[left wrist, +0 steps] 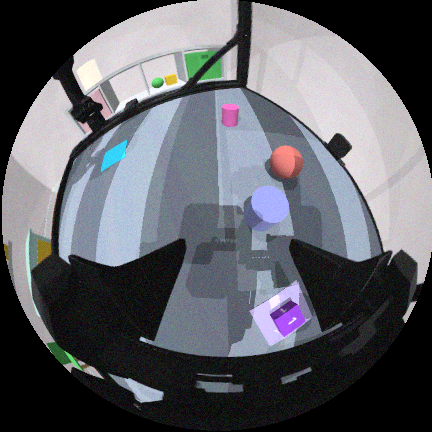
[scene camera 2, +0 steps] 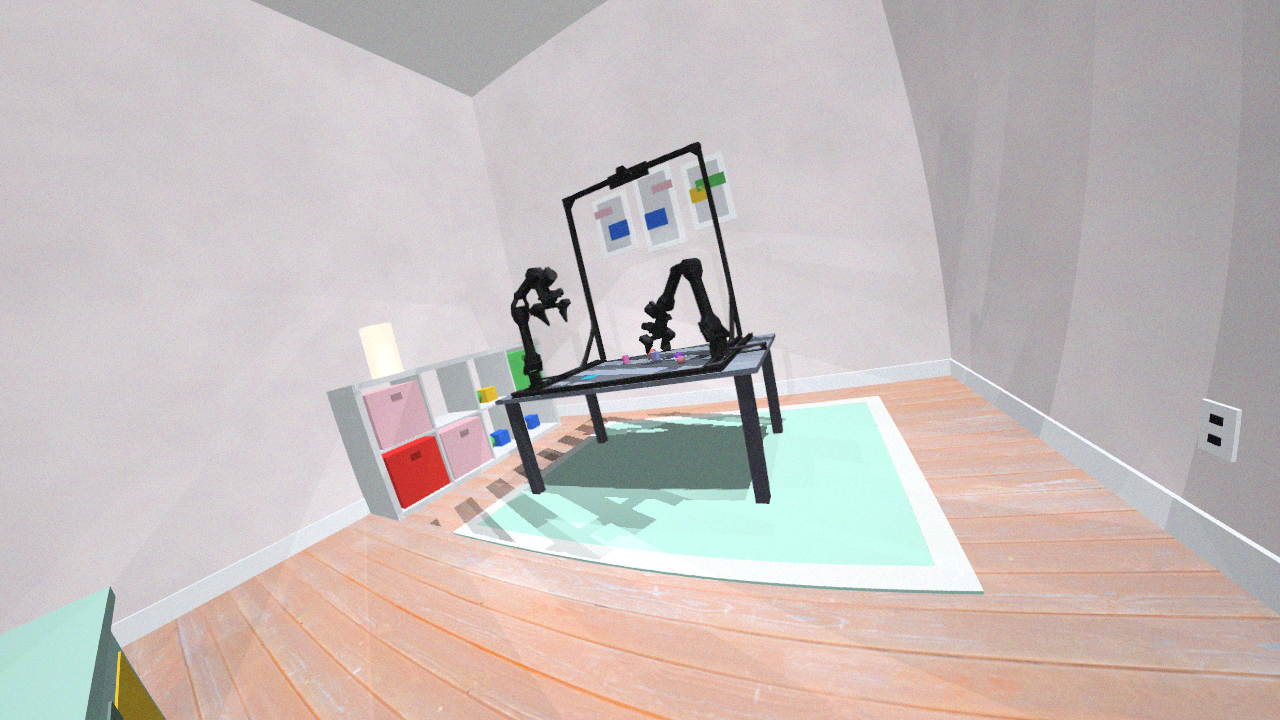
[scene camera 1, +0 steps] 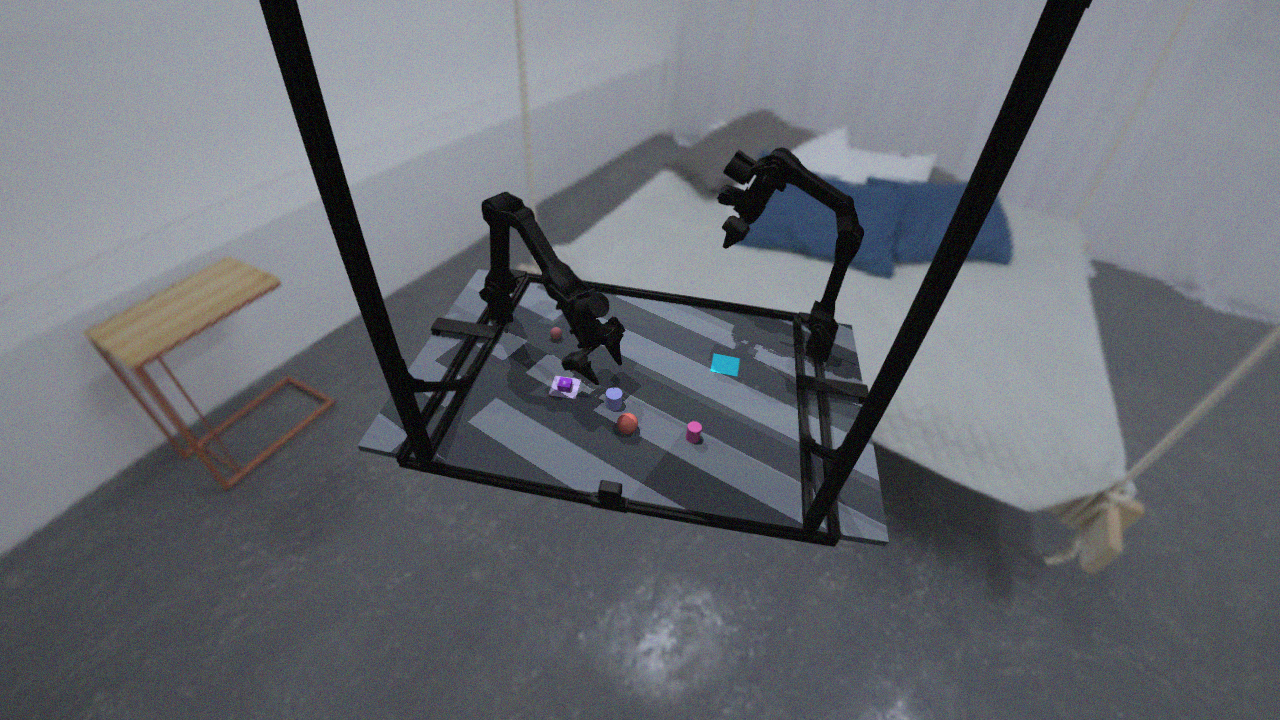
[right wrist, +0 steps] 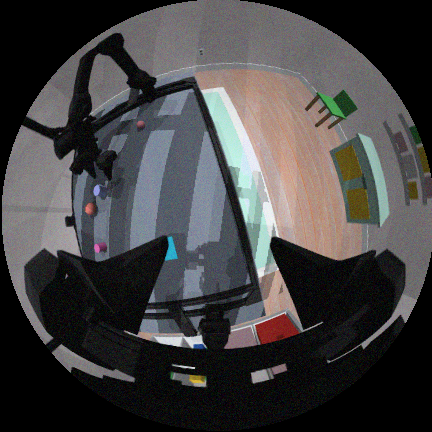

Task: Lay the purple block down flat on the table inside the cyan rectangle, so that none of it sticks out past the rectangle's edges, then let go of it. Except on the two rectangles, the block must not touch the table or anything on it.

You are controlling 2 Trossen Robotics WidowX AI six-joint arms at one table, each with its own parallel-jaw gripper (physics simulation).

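Seen in the pictures: left gripper, between the fingertips: [left wrist: 239, 244] [scene camera 2: 654, 351] [scene camera 1: 609, 374] [right wrist: 102, 178]; right gripper, between the fingertips: [scene camera 2: 558, 323] [scene camera 1: 730, 240] [right wrist: 220, 241]; left arm's base, origin of its link: [scene camera 2: 720, 354] [scene camera 1: 499, 312] [right wrist: 150, 94]; right arm's base, origin of its link: [left wrist: 100, 126] [scene camera 2: 536, 384] [scene camera 1: 818, 352] [right wrist: 214, 310].
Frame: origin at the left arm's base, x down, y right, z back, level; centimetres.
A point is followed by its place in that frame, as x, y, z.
The purple block [scene camera 1: 564, 384] {0.0, 34.3, -10.2} [left wrist: 290, 320] {0.0, 33.6, -10.6} rests on the pale violet rectangle [scene camera 1: 555, 391] {1.8, 34.3, -7.8} [left wrist: 264, 325] {1.8, 31.3, -12.2}, with a rim of it showing around the block. The cyan rectangle [scene camera 1: 725, 364] {1.8, 38.9, -54.7} [left wrist: 114, 155] {1.8, 38.9, -53.5} [right wrist: 171, 249] {1.8, 37.1, -56.5} lies bare, farther right in scene camera 1. My left gripper [scene camera 1: 605, 368] {-3.3, 37.6, -21.2} [scene camera 2: 655, 350] {-3.3, 37.6, -21.2} [left wrist: 239, 244] {-3.3, 37.6, -21.2} is open and empty, above the table and to the right of the block in scene camera 1. In the left wrist view the block shows low, beside the right-hand finger. My right gripper [scene camera 1: 725, 222] {-26.3, 20.9, -60.5} [scene camera 2: 555, 320] {-26.3, 20.9, -60.5} [right wrist: 220, 241] {-26.3, 20.9, -60.5} is open and empty, high above the table.
A lavender cylinder [scene camera 1: 614, 399] {-2.1, 44.9, -20.0} [left wrist: 269, 206] {-2.2, 42.6, -20.5} stands near the left gripper. An orange-red ball [scene camera 1: 627, 423] {-2.4, 53.4, -20.3} [left wrist: 286, 162] {-2.1, 49.9, -20.9} and a pink cylinder [scene camera 1: 694, 432] {-2.1, 60.6, -34.3} [left wrist: 230, 115] {-0.8, 57.8, -34.1} are beyond it. A small red ball [scene camera 1: 555, 333] {-0.7, 15.1, -12.9} [right wrist: 141, 125] {0.0, 14.0, -15.0} lies behind the block in scene camera 1. A black frame surrounds the table.
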